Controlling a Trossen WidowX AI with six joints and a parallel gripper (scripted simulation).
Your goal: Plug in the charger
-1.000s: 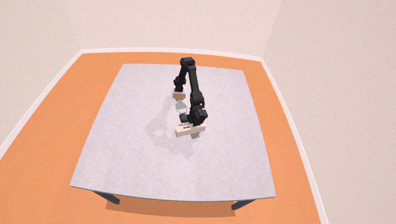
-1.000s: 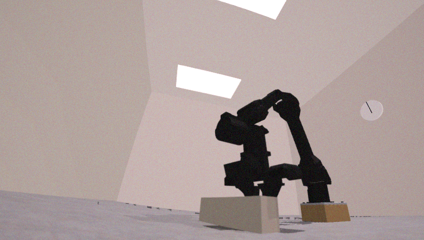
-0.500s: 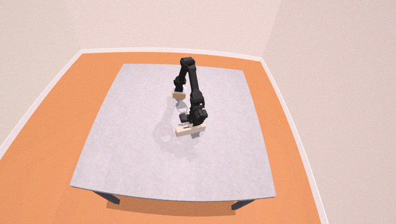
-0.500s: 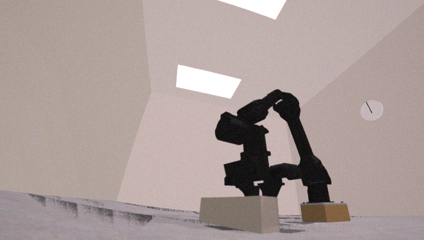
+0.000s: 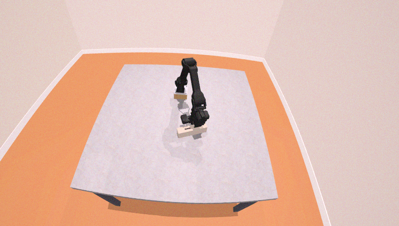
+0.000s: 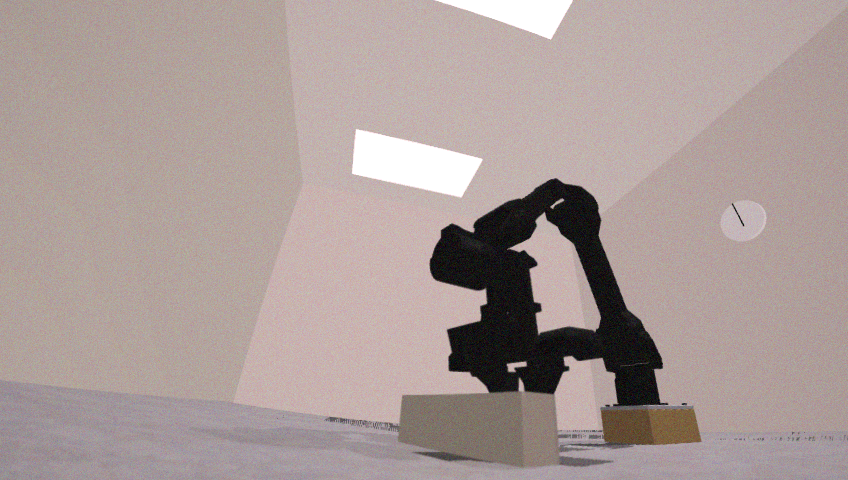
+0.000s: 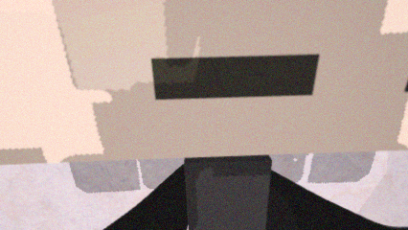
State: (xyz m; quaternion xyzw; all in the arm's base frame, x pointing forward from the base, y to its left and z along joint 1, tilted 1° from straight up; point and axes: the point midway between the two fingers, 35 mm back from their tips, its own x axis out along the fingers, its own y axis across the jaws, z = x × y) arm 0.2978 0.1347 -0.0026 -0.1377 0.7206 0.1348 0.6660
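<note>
Right now my gripper tip is 2 cm short of the black two-prong charger, 1 cm to the right of it and 1 cm below it.
</note>
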